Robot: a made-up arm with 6 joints. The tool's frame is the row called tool.
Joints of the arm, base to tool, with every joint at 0 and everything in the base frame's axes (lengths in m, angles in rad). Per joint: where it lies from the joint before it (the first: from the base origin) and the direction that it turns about. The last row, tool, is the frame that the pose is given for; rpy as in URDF.
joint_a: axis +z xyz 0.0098 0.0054 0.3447
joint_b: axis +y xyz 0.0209 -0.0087 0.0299
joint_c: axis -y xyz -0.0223 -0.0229 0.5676
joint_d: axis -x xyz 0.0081 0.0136 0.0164
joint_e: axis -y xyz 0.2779 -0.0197 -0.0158
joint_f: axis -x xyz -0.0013 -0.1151 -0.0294
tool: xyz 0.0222 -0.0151 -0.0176 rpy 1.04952 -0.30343 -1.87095
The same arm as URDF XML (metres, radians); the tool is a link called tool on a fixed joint. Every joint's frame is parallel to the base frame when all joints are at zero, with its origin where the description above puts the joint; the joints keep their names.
<robot name="arm">
<joint name="joint_a" type="continuous"><parent link="base_link"/><child link="link1"/><origin xyz="0.0098 0.0054 0.3447" rpy="0 0 0"/><axis xyz="0 0 1"/></joint>
<joint name="joint_b" type="continuous"><parent link="link1"/><child link="link2"/><origin xyz="0.0209 -0.0087 0.0299" rpy="0 0 0"/><axis xyz="0 1 0"/></joint>
<joint name="joint_c" type="continuous"><parent link="link2"/><child link="link3"/><origin xyz="-0.0223 -0.0229 0.5676" rpy="0 0 0"/><axis xyz="0 -1 0"/></joint>
<joint name="joint_d" type="continuous"><parent link="link3"/><child link="link4"/><origin xyz="0.0081 0.0136 0.0164" rpy="0 0 0"/><axis xyz="-1 0 0"/></joint>
<joint name="joint_e" type="continuous"><parent link="link4"/><child link="link5"/><origin xyz="0.2779 -0.0197 -0.0158" rpy="0 0 0"/><axis xyz="0 -1 0"/></joint>
<joint name="joint_f" type="continuous"><parent link="link5"/><child link="link6"/><origin xyz="-0.0013 -0.1151 -0.0294" rpy="0 0 0"/><axis xyz="-1 0 0"/></joint>
<joint name="tool_joint" type="fixed"><parent link="link6"/><child link="tool"/><origin xyz="0.0222 -0.0151 -0.0176" rpy="1.0495 -0.3034 -1.8709"/></joint>
<link name="base_link"/>
<link name="link1"/>
<link name="link2"/>
<link name="link3"/>
<link name="link4"/>
<link name="link5"/>
<link name="link6"/>
<link name="tool"/>
</robot>

